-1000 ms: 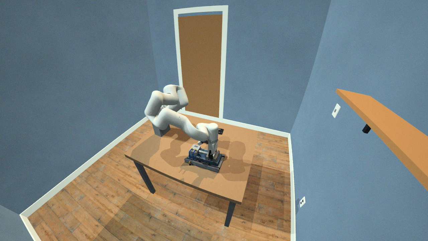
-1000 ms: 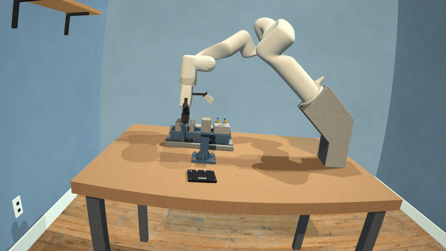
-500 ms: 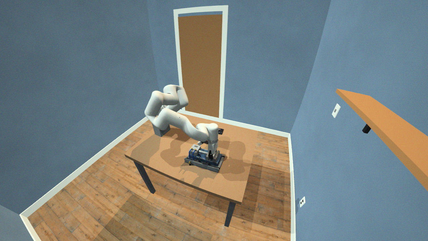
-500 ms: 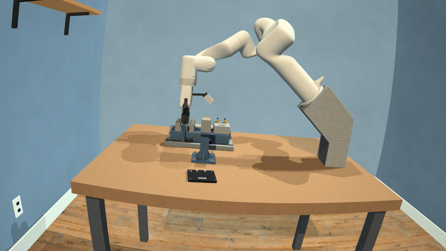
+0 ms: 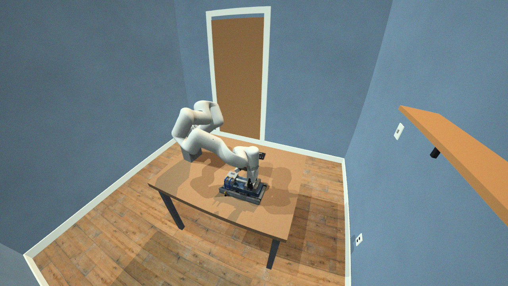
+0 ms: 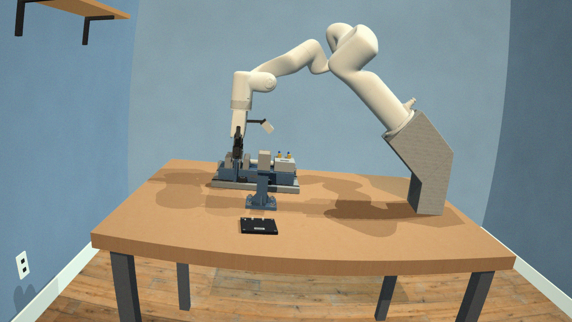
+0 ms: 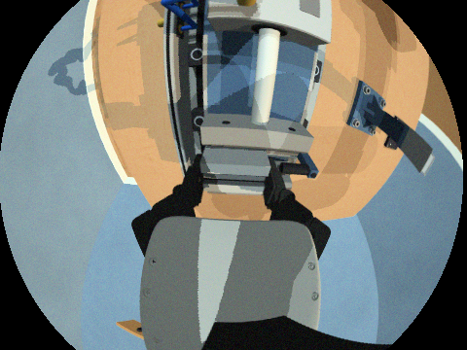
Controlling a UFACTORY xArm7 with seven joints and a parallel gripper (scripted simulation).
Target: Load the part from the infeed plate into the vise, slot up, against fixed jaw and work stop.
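The grey block lies 10 mm below my hand. Also, from my hand: fixed jaw 30 mm below, 30 mm ahead, 20 mm to the left; then moving jaw 30 mm below, 30 mm behind, 20 mm to the left; then work stop 70 mm to the left, 20 mm below.
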